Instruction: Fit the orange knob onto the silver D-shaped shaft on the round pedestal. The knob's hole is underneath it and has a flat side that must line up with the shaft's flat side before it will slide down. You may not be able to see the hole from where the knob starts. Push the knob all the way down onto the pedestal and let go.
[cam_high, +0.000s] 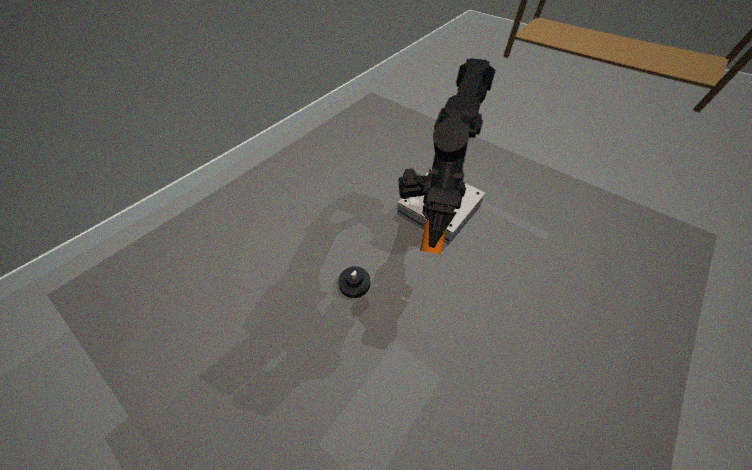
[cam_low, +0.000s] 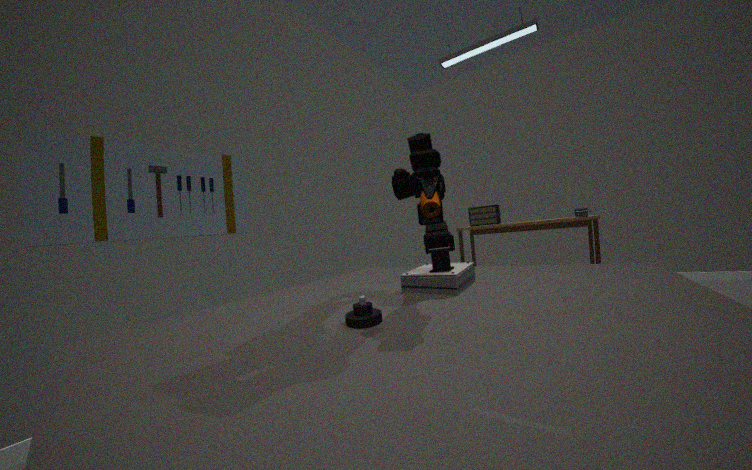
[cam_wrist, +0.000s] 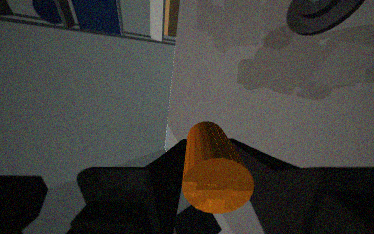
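My gripper tip is now 30 mm past the orange knob, 20 mm below it and 10 mm to the left of it. Also, from my gripper tip: dark round pedestal: 210 mm below, 160 mm to the right, 60 mm ahead.
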